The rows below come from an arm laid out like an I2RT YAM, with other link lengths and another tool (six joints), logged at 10 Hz.
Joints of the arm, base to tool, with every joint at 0 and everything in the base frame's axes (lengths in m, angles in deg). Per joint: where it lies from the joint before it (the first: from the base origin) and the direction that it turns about. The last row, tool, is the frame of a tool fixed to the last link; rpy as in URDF.
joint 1: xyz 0 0 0.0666 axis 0 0 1
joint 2: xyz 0.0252 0.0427 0.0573 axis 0 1 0
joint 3: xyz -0.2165 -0.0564 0 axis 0 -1 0
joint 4: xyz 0.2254 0.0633 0.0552 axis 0 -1 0
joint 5: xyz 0.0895 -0.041 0.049 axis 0 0 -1
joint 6: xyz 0.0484 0 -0.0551 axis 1 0 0
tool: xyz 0.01 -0.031 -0.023 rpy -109 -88.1 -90
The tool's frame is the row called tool.
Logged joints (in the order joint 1, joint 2, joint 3, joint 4, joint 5, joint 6), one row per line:
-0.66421 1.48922 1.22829 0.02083 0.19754 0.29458
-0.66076 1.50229 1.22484 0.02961 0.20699 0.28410
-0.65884 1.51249 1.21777 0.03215 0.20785 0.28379
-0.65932 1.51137 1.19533 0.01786 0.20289 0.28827
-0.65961 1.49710 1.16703 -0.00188 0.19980 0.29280
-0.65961 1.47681 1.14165 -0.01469 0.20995 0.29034
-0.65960 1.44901 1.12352 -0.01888 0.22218 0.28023
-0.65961 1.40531 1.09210 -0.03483 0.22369 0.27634
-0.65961 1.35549 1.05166 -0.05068 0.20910 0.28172
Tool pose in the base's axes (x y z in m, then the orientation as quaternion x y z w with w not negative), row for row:
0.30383 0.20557 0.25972 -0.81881 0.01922 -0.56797 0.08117
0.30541 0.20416 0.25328 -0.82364 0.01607 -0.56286 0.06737
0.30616 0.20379 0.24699 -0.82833 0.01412 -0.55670 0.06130
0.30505 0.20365 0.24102 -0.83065 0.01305 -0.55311 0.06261
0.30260 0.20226 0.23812 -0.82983 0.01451 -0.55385 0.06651
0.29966 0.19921 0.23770 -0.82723 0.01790 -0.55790 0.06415
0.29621 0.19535 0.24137 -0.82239 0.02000 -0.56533 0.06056
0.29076 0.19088 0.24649 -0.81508 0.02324 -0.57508 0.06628
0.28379 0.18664 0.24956 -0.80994 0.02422 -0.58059 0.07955
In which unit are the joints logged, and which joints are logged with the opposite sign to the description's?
The joints are logged in radians. Opposite sign: joint 1, joint 4.
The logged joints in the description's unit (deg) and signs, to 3 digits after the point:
38.056 85.326 70.376 -1.193 11.318 16.878
37.859 86.075 70.178 -1.697 11.860 16.278
37.749 86.659 69.773 -1.842 11.909 16.260
37.776 86.595 68.487 -1.023 11.625 16.517
37.793 85.778 66.866 0.108 11.448 16.776
37.793 84.615 65.412 0.842 12.029 16.635
37.792 83.022 64.373 1.082 12.730 16.056
37.793 80.518 62.573 1.996 12.816 15.833
37.793 77.664 60.256 2.904 11.981 16.141

